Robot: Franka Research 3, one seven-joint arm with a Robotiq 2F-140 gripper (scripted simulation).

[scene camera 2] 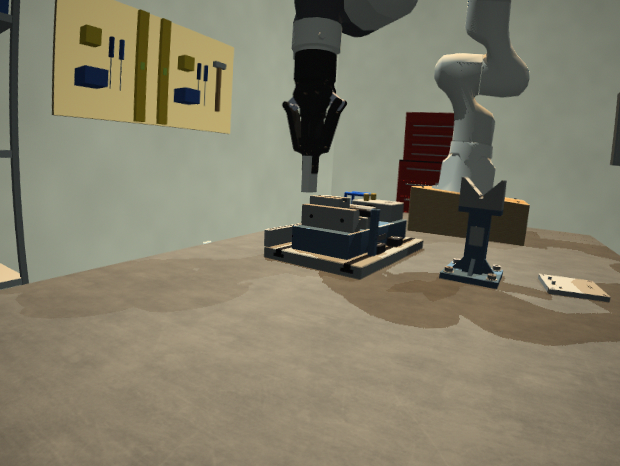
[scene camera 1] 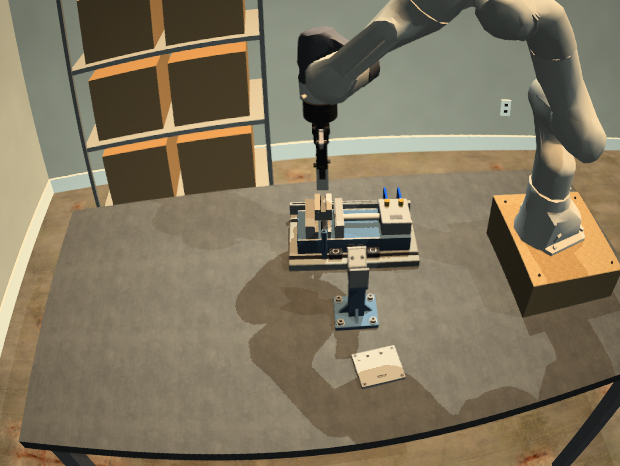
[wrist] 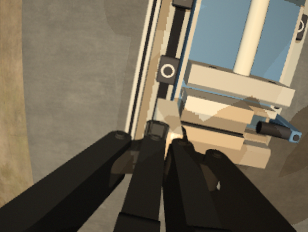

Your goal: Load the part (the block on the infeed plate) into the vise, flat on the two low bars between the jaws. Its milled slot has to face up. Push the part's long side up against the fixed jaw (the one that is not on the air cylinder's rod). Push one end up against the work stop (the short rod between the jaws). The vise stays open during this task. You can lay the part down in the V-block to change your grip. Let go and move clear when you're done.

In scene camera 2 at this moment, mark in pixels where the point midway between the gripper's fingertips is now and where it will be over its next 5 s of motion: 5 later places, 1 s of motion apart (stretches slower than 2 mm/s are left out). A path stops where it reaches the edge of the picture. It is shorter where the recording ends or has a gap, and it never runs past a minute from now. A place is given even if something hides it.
The gripper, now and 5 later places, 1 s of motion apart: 308, 192; 308, 195; 308, 197; 311, 198; 315, 198; 319, 199
